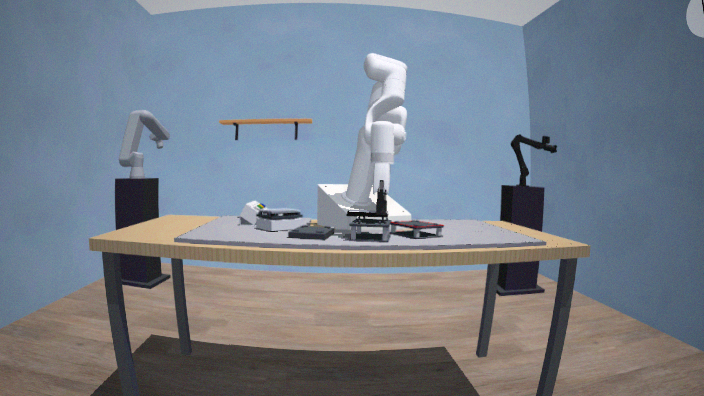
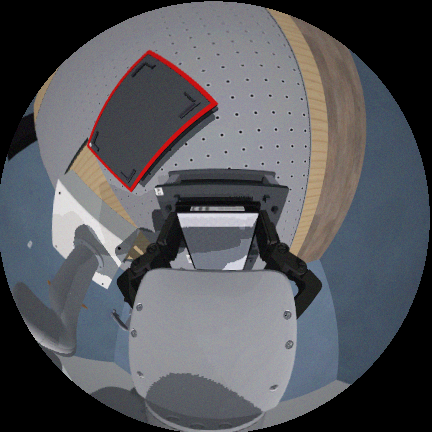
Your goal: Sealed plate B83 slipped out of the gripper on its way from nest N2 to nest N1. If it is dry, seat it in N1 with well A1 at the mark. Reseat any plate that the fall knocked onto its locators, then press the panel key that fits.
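Places are measured from the arm's base along level axes (x ahead, y left, z up), in centimetres.
Pixels of known places: gripper, fingertip midpoint: (image 1: pixel 381 213) (image 2: pixel 217 220); arm's base, origin of the base link: (image 1: pixel 356 199) (image 2: pixel 87 254).
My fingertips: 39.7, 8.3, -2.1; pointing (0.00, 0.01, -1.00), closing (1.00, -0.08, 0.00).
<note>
Ahead of a thing's pixels: the offset from my fingertips to its top centre, as dx, dy, dz. "*": to the spot under its first point.
My gripper (image 1: pixel 381 212) (image 2: pixel 217 220) is shut on a plate @(-0.5, -4.3, +0.7) (image 1: pixel 361 213) (image 2: pixel 216 244) with a shiny pale top and a dark edge bearing a white label. The plate looks level, low over a raised dark nest (image 1: pixel 356 223) (image 2: pixel 175 194) on grey posts. The nest has small pegs and a small white tag @(* -6.7, +3.1, -2.6) (image 2: pixel 159 191) at its left corner. The gap between plate and nest is too small to judge. A red-edged raised stand (image 1: pixel 429 227) (image 2: pixel 142 107) with corner locators bears no plate. Nest names and the plate's number cannot be read.
A low dark block @(-1.3, -22.4, -5.3) (image 1: pixel 311 231) lies left of the nest. Farther left stand a white unit @(* -6.8, -36.2, -5.0) (image 1: pixel 274 223) with a dark-topped piece @(-14.4, -35.8, -1.1) (image 1: pixel 280 213) on it and a sloped panel @(-31.7, -49.4, +0.4) (image 1: pixel 248 212) with coloured keys. The arm's white base (image 1: pixel 328 207) stands behind the nest.
</note>
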